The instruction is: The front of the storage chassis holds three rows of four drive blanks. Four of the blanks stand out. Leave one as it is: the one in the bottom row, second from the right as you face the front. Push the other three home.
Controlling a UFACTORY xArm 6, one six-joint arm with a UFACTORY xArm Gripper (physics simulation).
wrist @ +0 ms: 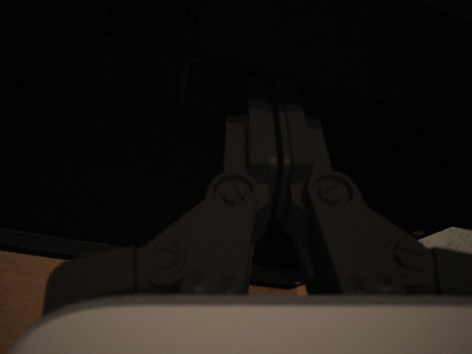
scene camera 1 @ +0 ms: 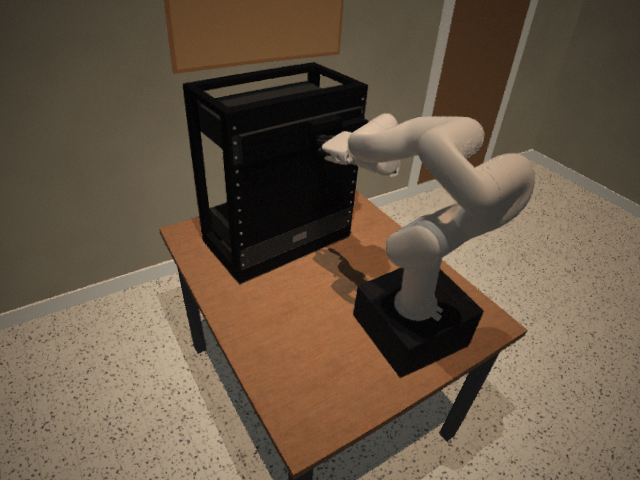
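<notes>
The black storage chassis [scene camera 1: 279, 149] sits in the upper part of the rack, its front facing the arm. Dark blanks [scene camera 1: 326, 125] stand out at the upper right of that front, partly behind the arm. Their rows and number are too dark to tell. In the wrist view a faint upright edge of a dark block [wrist: 207, 82] shows left of the fingertips. My gripper [scene camera 1: 318, 139] [wrist: 268, 111] is shut and empty, its tips close to the right part of the chassis front. Whether they touch a blank is hidden in the dark. The bottom-row blank cannot be made out.
The black rack [scene camera 1: 234, 206] stands on the wooden table [scene camera 1: 289, 330], with a grey panel [scene camera 1: 268, 249] low on its front. The arm's black base block [scene camera 1: 382, 330] stands at the table's right side. The rack's right front post is near the arm.
</notes>
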